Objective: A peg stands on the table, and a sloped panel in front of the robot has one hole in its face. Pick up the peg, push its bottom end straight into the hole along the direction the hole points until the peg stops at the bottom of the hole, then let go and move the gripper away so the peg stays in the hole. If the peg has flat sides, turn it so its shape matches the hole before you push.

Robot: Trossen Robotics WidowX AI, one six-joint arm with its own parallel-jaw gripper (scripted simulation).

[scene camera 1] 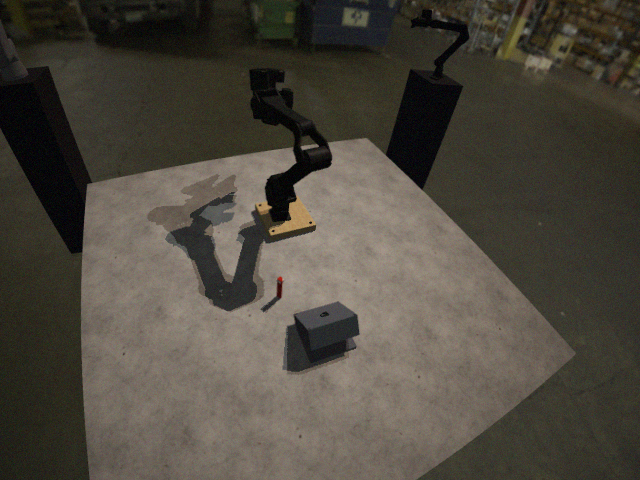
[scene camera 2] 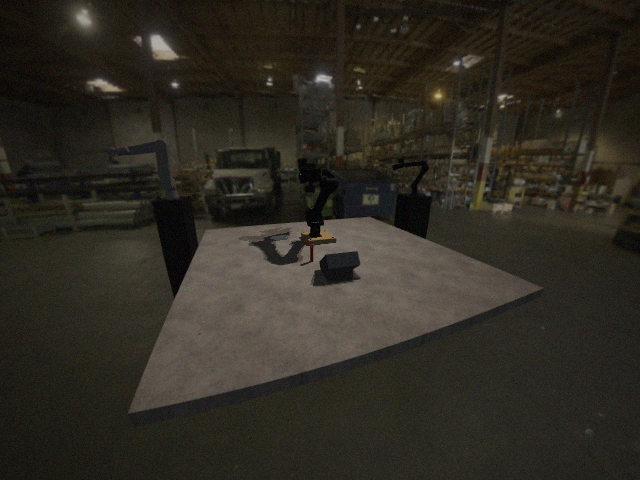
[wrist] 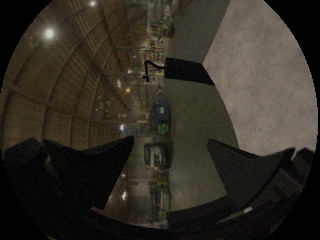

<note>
My gripper (wrist: 171, 141) is open and holds nothing. Further things: a dark grey sloped panel (scene camera 1: 341, 324).
</note>
